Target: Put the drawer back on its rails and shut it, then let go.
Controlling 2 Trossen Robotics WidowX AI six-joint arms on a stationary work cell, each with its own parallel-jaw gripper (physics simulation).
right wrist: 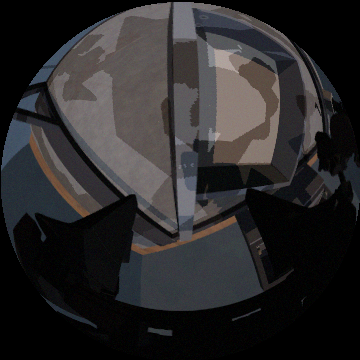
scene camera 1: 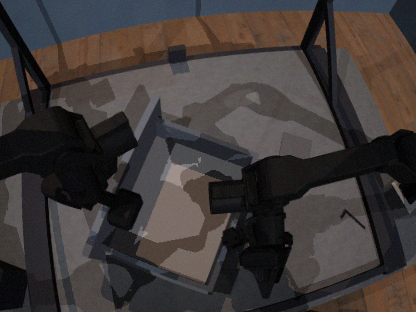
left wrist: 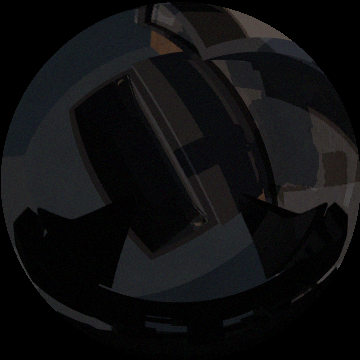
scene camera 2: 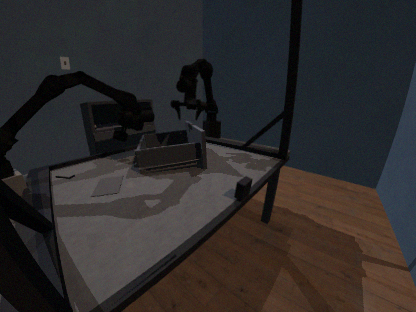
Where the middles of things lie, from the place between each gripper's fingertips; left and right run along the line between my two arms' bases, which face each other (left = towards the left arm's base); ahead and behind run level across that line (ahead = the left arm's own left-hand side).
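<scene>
From my left hand: dark cabinet (left wrist: 122, 155), 7 cm to the right, 26 cm ahead, 10 cm below. Grey drawer (scene camera 1: 175, 237), 14 cm to the right, 24 cm behind, 9 cm below.
My right gripper: 150 mm to the right of the grey drawer, 30 mm past it, 90 mm above it. From my right hand: dark cabinet, 210 mm to the left, 460 mm ahead, 100 mm below. By its middle, grey drawer nearer to my right gripper than to my left hand.
</scene>
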